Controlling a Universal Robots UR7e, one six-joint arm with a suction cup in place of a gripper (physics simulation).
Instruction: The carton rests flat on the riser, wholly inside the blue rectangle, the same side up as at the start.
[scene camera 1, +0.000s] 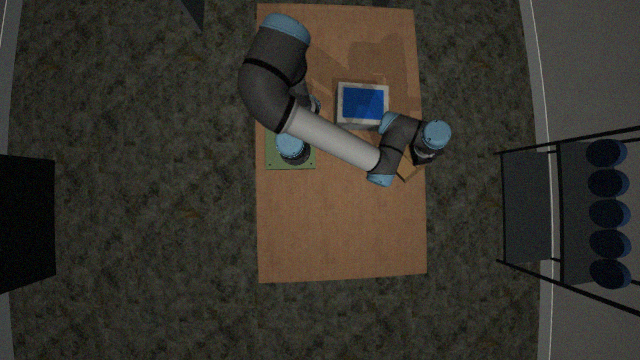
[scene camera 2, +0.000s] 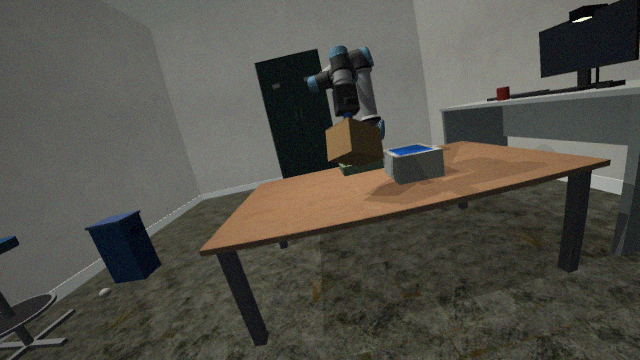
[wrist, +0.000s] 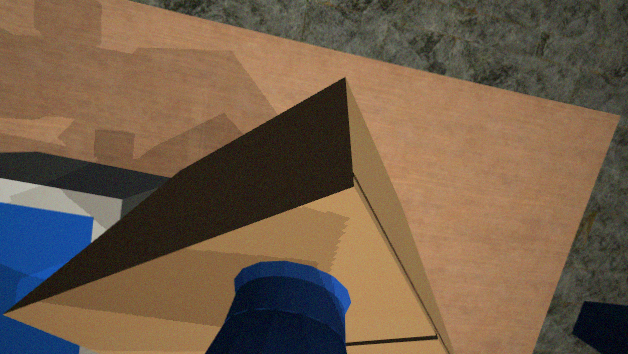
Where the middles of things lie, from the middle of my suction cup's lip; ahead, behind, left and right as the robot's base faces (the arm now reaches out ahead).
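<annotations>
Counting from my suction cup, I find the brown carton (scene camera 2: 352, 142) 10 cm below, 2 cm behind and 1 cm to the left. The grey riser (scene camera 2: 417, 162) is 25 cm below my suction cup, 30 cm to the left of it and 12 cm behind it.
</annotations>
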